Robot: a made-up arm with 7 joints. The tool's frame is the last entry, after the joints. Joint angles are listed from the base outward.
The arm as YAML. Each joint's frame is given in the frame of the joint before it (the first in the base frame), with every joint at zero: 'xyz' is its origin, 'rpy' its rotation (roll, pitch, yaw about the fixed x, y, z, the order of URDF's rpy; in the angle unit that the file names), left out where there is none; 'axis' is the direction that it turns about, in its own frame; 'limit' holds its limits. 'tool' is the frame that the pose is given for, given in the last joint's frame.
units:
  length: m
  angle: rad
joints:
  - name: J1
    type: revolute
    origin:
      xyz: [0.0, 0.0, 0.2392]
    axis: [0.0, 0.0, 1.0]
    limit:
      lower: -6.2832
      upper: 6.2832
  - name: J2
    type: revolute
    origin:
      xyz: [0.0, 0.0, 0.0]
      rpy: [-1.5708, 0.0, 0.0]
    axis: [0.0, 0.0, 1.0]
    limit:
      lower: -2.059
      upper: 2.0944
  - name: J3
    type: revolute
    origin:
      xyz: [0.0, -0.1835, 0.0]
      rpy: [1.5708, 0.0, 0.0]
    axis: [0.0, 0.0, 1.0]
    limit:
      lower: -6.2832
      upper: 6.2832
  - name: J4
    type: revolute
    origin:
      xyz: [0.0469, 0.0, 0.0]
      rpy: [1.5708, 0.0, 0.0]
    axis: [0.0, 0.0, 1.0]
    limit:
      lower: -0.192
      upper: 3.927
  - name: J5
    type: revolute
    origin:
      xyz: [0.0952, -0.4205, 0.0]
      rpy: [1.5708, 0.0, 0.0]
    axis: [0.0, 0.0, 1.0]
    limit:
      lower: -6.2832
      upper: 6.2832
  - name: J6
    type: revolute
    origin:
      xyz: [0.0, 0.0, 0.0]
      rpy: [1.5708, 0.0, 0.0]
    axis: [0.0, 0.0, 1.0]
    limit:
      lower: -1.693
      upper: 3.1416
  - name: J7
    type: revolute
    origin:
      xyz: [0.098, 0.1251, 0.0]
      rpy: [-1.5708, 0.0, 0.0]
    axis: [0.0, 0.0, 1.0]
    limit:
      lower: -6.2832
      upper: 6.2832
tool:
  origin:
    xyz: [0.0, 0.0, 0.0]
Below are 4 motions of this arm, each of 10 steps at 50 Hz.
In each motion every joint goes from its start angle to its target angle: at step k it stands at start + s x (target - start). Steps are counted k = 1, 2, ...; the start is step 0. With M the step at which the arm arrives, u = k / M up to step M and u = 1 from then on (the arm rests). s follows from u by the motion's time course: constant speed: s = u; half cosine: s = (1 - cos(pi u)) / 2; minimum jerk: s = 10 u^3 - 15 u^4 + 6 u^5.
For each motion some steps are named. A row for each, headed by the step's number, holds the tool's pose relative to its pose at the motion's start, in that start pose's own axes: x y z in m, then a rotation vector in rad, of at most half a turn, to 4 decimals.
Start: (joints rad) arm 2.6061 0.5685 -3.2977 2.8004 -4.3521 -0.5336 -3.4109
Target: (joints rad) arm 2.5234 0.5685 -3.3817 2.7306 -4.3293 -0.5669 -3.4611
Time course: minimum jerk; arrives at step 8
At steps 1, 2, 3, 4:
1: 0.0000 -0.0002 0.0000 -0.0001 -0.0011 -0.0031
2: -0.0001 -0.0011 -0.0002 -0.0004 -0.0071 -0.0203
3: -0.0004 -0.0029 -0.0006 -0.0013 -0.0193 -0.0537
4: -0.0011 -0.0051 -0.0011 -0.0025 -0.0359 -0.0973

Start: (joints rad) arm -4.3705 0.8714 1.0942 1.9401 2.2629 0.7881 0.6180
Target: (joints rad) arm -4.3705 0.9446 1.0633 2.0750 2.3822 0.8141 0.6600
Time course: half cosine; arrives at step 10
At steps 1, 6, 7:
1: -0.0012 -0.0015 -0.0001 0.0032 -0.0038 0.0020
6: -0.0319 -0.0387 -0.0041 0.0834 -0.1038 0.0514
7: -0.0388 -0.0468 -0.0056 0.1003 -0.1264 0.0617

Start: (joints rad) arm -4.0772 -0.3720 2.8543 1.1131 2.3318 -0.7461 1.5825
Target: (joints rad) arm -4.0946 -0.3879 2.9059 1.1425 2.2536 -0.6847 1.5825
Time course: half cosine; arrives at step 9
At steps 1, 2, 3, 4, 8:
1: -0.0002 0.0007 0.0000 -0.0028 -0.0016 -0.0023
2: -0.0008 0.0029 0.0000 -0.0110 -0.0060 -0.0090
3: -0.0017 0.0062 -0.0001 -0.0236 -0.0128 -0.0193
4: -0.0027 0.0104 -0.0003 -0.0390 -0.0210 -0.0319
8: -0.0060 0.0248 -0.0012 -0.0920 -0.0481 -0.0749

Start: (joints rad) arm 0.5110 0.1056 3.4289 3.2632 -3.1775 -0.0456 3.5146
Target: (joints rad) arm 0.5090 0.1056 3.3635 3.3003 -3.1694 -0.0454 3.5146
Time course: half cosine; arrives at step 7
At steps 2, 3, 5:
2: 0.0035 -0.0016 -0.0001 0.0034 0.0063 -0.0111
3: 0.0071 -0.0034 -0.0003 0.0071 0.0129 -0.0229
5: 0.0147 -0.0075 -0.0007 0.0153 0.0267 -0.0479

